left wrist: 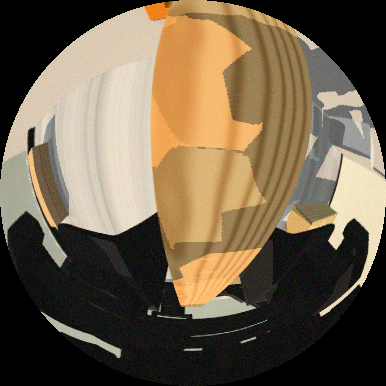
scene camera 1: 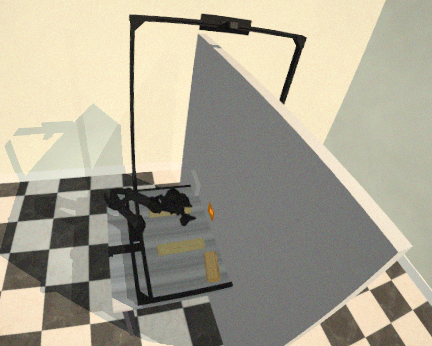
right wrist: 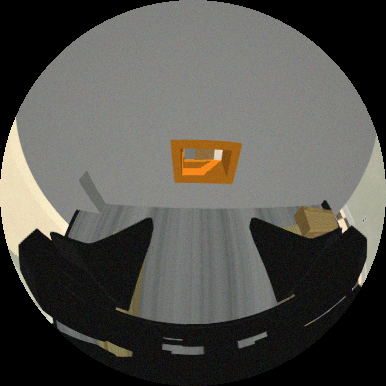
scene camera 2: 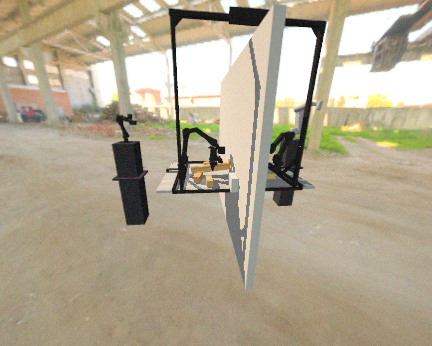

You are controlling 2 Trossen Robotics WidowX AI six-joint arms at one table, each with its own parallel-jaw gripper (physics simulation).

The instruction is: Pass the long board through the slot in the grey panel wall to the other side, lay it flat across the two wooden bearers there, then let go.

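Frame: origin at the left arm's base, x ahead, y left, z up, level; centimetres.
Where they show: left gripper, fingertip midpoint: point(scene camera 2: 212, 170); right gripper, fingertip midpoint: point(scene camera 1: 194, 212) point(right wrist: 202, 223); left arm's base, origin of the base link: point(left wrist: 173, 293); right arm's base, origin of the base link: point(scene camera 1: 135, 236) point(scene camera 2: 277, 170).
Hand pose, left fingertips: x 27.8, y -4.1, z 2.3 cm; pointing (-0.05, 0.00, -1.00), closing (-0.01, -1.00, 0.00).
Observation:
Each offset is from my left fingertips to the centre of the thing. "spot": to the spot under its first point.
The long board @[dx -2.0, dy +0.0, dz +2.2 cm] point(scene camera 2: 197, 169) point(left wrist: 200, 190) is held in my left gripper point(scene camera 2: 214, 167) point(left wrist: 200, 207) on the near side of the grey panel wall point(scene camera 1: 260, 175) point(scene camera 2: 240, 125) point(right wrist: 190, 75). Its far end is at the orange-rimmed slot @[spot: dx +19.3, dy -2.2, dz +3.7 cm] point(scene camera 1: 211, 211) point(left wrist: 156, 13) point(right wrist: 178, 172); a brown end @[spot: dx +15.0, dy +0.0, dz +4.7 cm] point(right wrist: 204, 153) shows through the opening in the right wrist view. Whether it is inside the slot I cannot tell. My right gripper point(scene camera 1: 187, 219) point(right wrist: 202, 223) is open and empty, facing the slot from the other side. One wooden bearer @[dx +40.7, dy +14.7, dz -2.0 cm] point(scene camera 1: 181, 246) lies on that side; the second bearer point(scene camera 1: 159, 213) is partly hidden by the arm.
A wooden block @[dx +27.8, dy +29.4, dz -2.3 cm] point(scene camera 1: 212, 266) point(right wrist: 320, 221) lies on the right arm's side near the wall. Two blocks @[dx -12.7, dy -10.7, dz -1.7 cm] point(scene camera 2: 198, 177) @[dx -4.2, dy -21.8, dz -1.7 cm] point(scene camera 2: 209, 181) lie on the left arm's side. A white block @[spot: dx +11.8, dy -37.5, dz +3.0 cm] point(scene camera 2: 233, 182) stands against the wall. A black gantry frame point(scene camera 1: 133, 100) point(scene camera 2: 175, 90) surrounds the table.

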